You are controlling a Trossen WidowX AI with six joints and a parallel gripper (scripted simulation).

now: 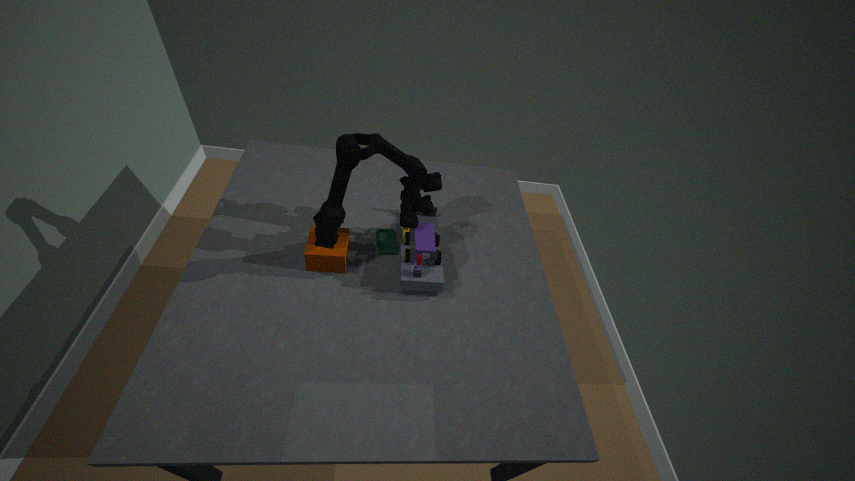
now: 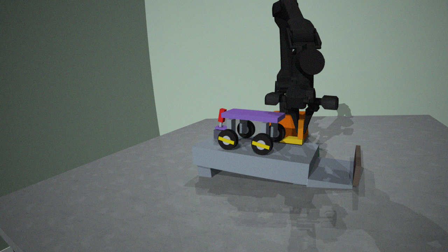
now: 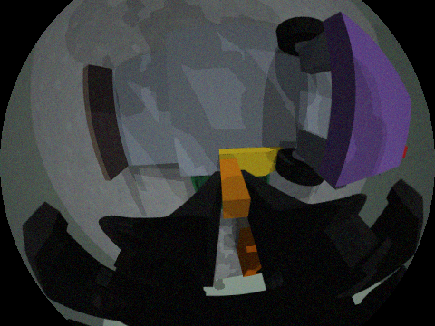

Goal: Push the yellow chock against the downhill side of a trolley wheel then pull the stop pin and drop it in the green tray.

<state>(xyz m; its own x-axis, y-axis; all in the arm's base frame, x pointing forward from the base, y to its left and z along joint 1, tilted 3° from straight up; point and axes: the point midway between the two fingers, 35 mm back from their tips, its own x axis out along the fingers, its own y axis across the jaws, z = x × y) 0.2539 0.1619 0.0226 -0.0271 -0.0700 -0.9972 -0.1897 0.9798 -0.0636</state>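
My gripper tip is 1 cm short of the yellow chock, 2 cm to the left of it and 1 cm above it. Also, from my gripper tip: trolley: 8 cm ahead, 10 cm to the right, 2 cm above; green tray: 6 cm behind, 3 cm to the right, 10 cm below; grey ramp: 8 cm ahead, 9 cm to the right, 4 cm below.
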